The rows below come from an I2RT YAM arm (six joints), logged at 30 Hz.
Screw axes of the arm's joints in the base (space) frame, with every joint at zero. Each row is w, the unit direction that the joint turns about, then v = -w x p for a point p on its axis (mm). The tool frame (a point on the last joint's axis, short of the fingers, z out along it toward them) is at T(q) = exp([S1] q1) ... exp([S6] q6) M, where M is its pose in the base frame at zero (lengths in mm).
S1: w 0 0 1 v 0 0 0
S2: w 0 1 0 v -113.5 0 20
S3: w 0 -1 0 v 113.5 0 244
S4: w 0 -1 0 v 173.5 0 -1
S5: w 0 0 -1 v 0 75 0
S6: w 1 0 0 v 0 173.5 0
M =
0 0 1 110.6
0 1 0 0
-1 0 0 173.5
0 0 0 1
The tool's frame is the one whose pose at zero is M.
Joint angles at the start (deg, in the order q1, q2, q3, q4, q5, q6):
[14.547 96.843 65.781 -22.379 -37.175 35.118]
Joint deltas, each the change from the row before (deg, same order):
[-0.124 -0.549 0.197 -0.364 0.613 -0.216]
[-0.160 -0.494 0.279 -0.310 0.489 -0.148]
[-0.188 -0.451 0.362 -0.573 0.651 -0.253]
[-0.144 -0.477 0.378 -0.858 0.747 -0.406]
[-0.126 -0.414 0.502 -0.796 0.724 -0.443]
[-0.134 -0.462 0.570 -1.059 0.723 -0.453]
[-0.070 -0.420 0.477 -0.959 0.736 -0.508]
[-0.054 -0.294 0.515 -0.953 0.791 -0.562]
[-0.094 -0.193 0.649 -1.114 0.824 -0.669]
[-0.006 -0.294 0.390 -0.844 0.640 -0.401]
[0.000 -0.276 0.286 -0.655 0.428 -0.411]
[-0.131 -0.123 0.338 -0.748 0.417 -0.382]
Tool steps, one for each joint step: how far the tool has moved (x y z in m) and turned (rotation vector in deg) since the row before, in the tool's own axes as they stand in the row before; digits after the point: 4 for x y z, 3 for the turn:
[-0.0005 0.0019 -0.0034 0.353 -0.693 -0.366]
[-0.0010 0.0020 -0.0034 0.225 -0.703 -0.319]
[-0.0011 0.0016 -0.0035 0.470 -0.667 -0.272]
[-0.0006 0.0016 -0.0036 0.654 -0.523 -0.311]
[-0.0010 0.0020 -0.0035 0.579 -0.575 -0.428]
[-0.0009 0.0021 -0.0040 0.652 -0.474 -0.350]
[-0.0005 0.0019 -0.0034 0.666 -0.405 -0.428]
[-0.0007 0.0016 -0.0029 0.749 -0.358 -0.449]
[-0.0010 0.0014 -0.0029 0.851 -0.300 -0.464]
[-0.0002 0.0014 -0.0025 0.620 -0.218 -0.316]
[0.0000 0.0012 -0.0022 0.409 -0.150 -0.364]
[-0.0005 0.0002 -0.0019 0.527 -0.081 -0.149]

